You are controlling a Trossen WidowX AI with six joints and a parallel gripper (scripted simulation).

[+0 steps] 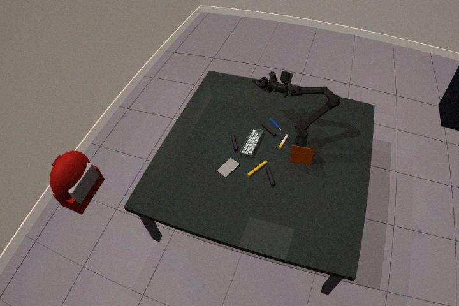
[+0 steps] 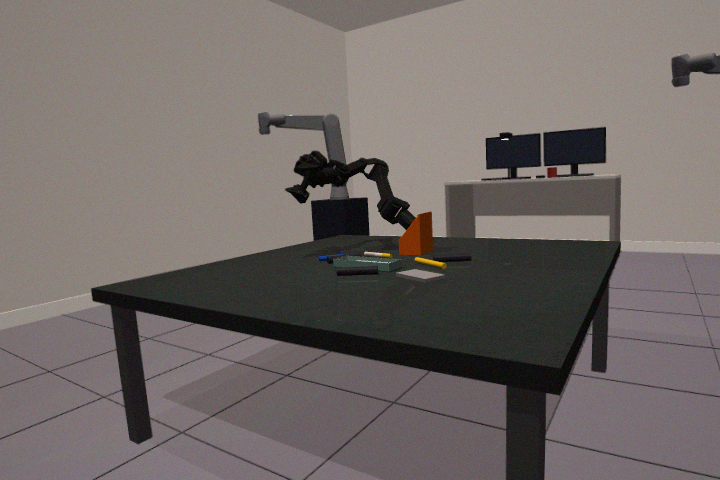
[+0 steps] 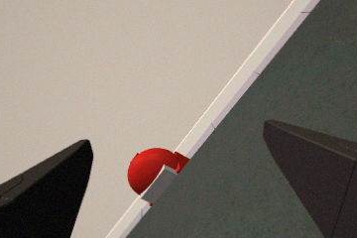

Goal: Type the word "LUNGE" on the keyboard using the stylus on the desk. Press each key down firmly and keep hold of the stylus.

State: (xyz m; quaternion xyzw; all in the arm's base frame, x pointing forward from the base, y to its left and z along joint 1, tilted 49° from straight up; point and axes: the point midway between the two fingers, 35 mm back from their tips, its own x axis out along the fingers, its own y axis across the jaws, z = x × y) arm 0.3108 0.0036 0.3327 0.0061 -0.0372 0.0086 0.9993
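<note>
My gripper tip is now 28 cm above the L key, 22 cm to the right of it and 7 cm past it. From my gripper tip the other things lie so: blue stylus 28 cm below, 18 cm behind, 5 cm to the left; then white marker 28 cm below, 25 cm behind, 17 cm to the left; then yellow marker 41 cm to the left, 28 cm below, 16 cm behind.
</note>
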